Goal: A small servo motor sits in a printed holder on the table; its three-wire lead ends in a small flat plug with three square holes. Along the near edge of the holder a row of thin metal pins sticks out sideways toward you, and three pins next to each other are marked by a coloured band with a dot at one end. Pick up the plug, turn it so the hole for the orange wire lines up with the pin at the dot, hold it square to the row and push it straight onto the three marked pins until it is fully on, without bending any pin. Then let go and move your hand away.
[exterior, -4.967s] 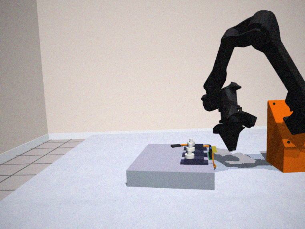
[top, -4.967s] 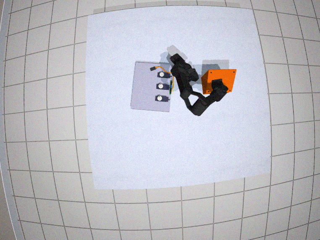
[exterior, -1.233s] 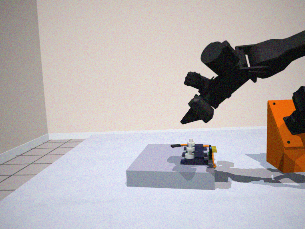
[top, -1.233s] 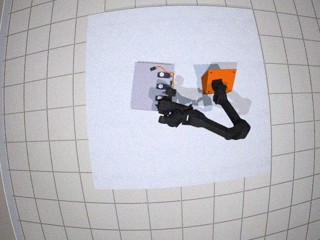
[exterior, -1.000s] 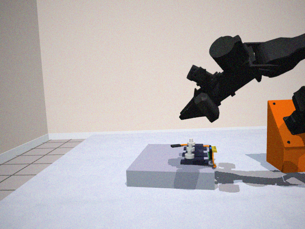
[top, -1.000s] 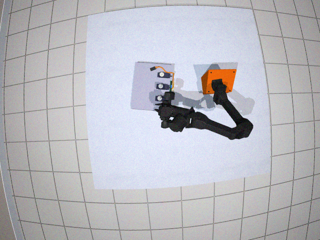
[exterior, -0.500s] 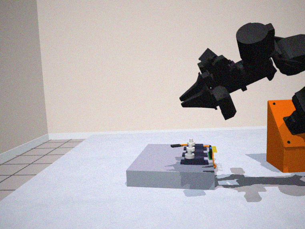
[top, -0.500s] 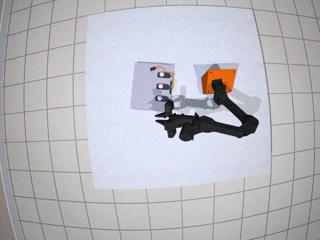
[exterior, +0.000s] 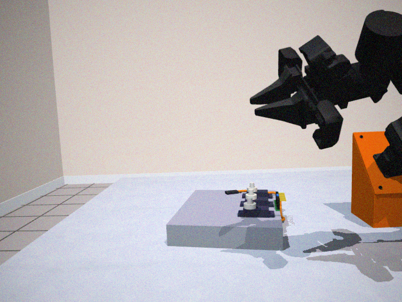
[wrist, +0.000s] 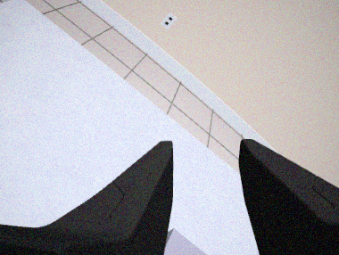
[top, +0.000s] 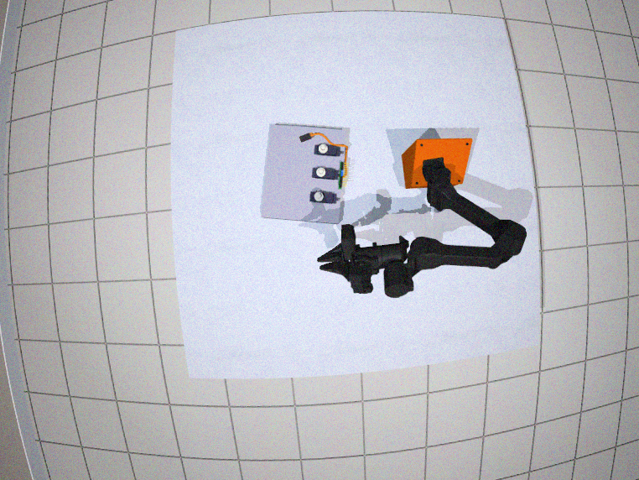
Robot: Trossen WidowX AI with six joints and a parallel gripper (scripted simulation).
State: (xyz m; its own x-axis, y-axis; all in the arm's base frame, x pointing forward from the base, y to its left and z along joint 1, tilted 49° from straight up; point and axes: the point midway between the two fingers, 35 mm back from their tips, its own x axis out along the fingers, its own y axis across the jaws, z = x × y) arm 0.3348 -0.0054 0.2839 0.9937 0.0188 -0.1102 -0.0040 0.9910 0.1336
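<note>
Right now my gripper tip is 24 cm to the left of the blue band, 21 cm above it and 12 cm past it. From my gripper tip the other things lie so: black pin header (24 cm to the right, 22 cm below, 12 cm behind); servo (25 cm to the right, 24 cm below, 7 cm behind); pale dot (25 cm to the right, 21 cm below, 12 cm behind).
</note>
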